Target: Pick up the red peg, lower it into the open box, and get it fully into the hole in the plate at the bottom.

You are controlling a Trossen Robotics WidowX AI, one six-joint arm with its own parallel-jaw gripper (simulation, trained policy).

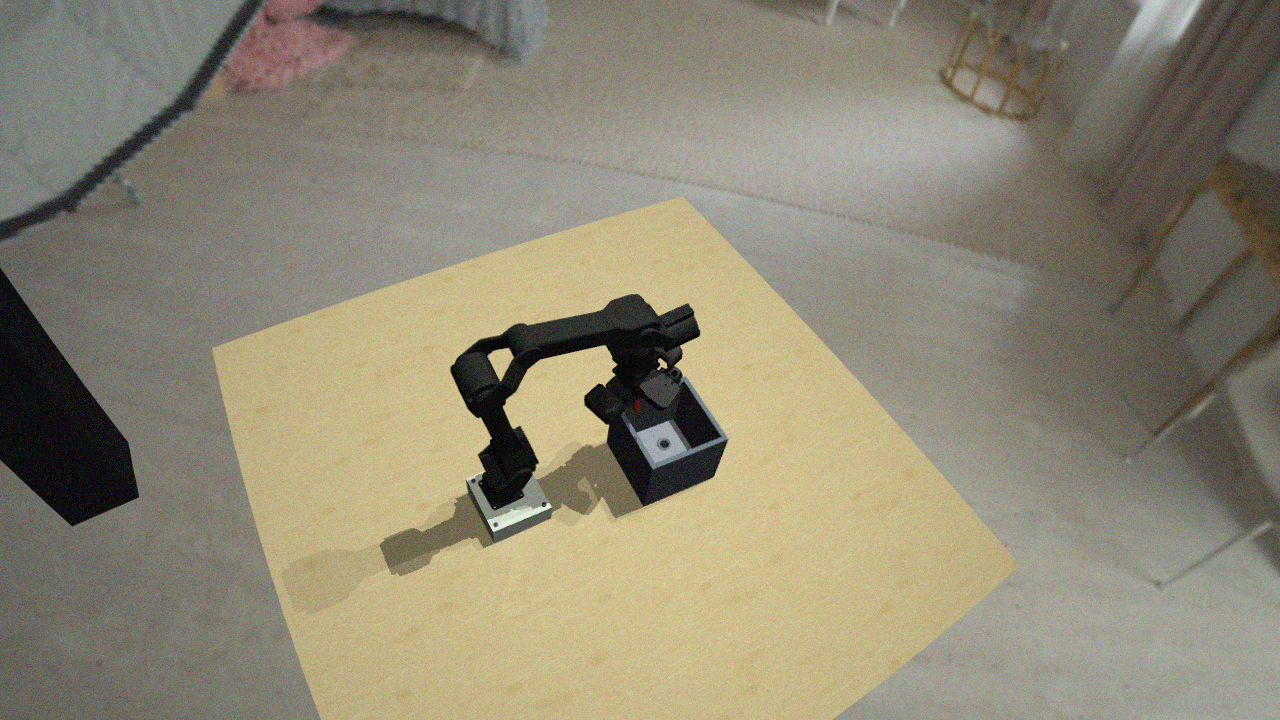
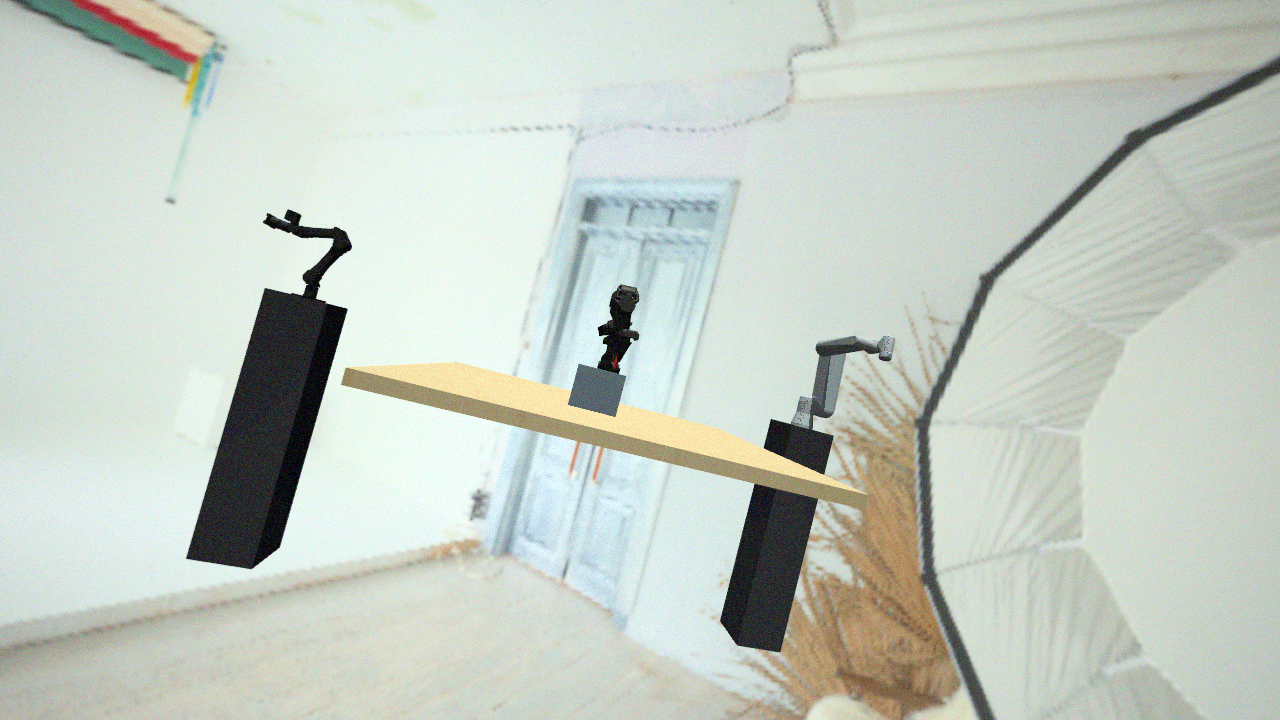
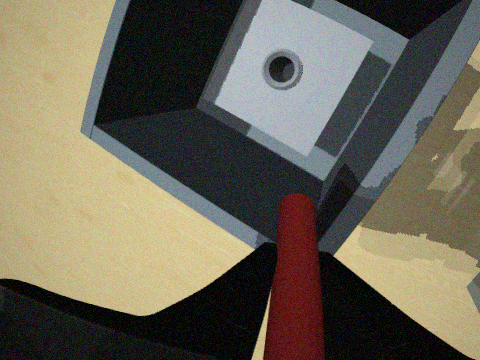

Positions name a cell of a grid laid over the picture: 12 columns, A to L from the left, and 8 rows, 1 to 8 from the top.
Scene:
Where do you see a light grey plate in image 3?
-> G2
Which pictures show my gripper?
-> Image 1, image 2 and image 3: all of them.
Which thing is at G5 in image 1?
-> A light grey plate.

